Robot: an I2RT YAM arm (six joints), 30 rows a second.
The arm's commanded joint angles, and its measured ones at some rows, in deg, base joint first. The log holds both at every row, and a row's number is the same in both.
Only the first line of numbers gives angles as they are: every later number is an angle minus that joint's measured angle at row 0.
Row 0, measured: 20.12 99.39 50.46 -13.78 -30.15 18.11
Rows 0 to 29, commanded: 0.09 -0.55 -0.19 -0.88 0.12 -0.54; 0.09 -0.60 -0.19 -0.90 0.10 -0.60; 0.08 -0.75 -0.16 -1.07 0.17 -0.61; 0.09 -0.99 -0.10 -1.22 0.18 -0.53; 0.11 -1.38 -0.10 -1.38 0.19 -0.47; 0.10 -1.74 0.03 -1.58 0.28 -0.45; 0.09 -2.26 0.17 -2.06 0.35 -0.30; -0.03 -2.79 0.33 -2.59 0.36 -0.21; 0.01 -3.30 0.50 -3.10 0.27 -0.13; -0.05 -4.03 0.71 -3.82 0.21 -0.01; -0.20 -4.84 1.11 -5.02 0.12 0.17; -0.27 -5.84 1.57 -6.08 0.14 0.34; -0.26 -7.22 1.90 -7.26 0.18 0.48; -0.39 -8.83 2.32 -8.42 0.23 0.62; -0.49 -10.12 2.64 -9.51 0.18 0.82; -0.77 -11.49 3.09 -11.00 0.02 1.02; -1.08 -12.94 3.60 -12.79 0.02 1.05; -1.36 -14.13 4.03 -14.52 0.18 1.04; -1.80 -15.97 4.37 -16.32 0.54 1.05; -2.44 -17.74 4.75 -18.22 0.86 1.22; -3.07 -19.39 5.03 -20.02 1.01 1.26; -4.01 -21.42 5.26 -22.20 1.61 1.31; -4.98 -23.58 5.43 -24.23 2.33 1.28; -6.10 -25.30 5.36 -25.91 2.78 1.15; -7.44 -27.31 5.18 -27.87 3.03 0.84; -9.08 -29.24 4.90 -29.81 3.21 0.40; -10.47 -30.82 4.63 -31.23 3.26 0.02; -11.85 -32.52 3.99 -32.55 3.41 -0.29; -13.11 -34.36 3.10 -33.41 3.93 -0.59; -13.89 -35.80 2.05 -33.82 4.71 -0.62
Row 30, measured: -12.52 -33.33 3.38 -27.56 2.93 0.57
